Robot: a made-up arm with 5 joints. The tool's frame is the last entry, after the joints.
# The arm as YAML. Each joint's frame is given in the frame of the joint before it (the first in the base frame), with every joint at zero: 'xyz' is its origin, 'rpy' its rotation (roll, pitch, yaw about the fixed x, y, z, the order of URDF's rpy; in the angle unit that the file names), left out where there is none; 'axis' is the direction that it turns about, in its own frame. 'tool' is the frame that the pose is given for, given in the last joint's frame.
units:
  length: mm
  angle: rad
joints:
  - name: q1
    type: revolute
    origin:
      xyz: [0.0, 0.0, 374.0]
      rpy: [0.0, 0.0, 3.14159]
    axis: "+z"
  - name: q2
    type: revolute
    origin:
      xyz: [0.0, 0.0, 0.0]
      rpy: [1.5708, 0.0, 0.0]
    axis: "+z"
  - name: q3
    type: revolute
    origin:
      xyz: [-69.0, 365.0, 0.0]
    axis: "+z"
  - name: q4
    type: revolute
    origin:
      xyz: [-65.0, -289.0, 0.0]
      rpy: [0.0, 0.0, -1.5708]
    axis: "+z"
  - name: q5
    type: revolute
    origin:
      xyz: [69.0, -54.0, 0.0]
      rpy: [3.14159, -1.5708, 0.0]
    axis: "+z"
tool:
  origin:
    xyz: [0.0, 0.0, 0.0]
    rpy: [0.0, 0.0, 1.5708]
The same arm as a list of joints. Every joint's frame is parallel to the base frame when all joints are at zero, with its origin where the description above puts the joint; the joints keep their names.
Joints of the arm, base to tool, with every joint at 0 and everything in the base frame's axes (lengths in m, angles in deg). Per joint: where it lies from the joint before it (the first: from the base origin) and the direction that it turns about. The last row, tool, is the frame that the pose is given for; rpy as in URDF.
q1: origin 0.0000 0.0000 0.3740 axis +z
q2: origin 0.0000 0.0000 0.0000 axis +y
q3: origin 0.0690 0.0000 0.3650 axis +y
q4: origin 0.0650 0.0000 -0.2890 axis +y
q5: origin 0.0540 0.0000 -0.0690 axis -z
tool: origin 0.0000 0.0000 0.0000 rpy 180.00 0.00 0.00

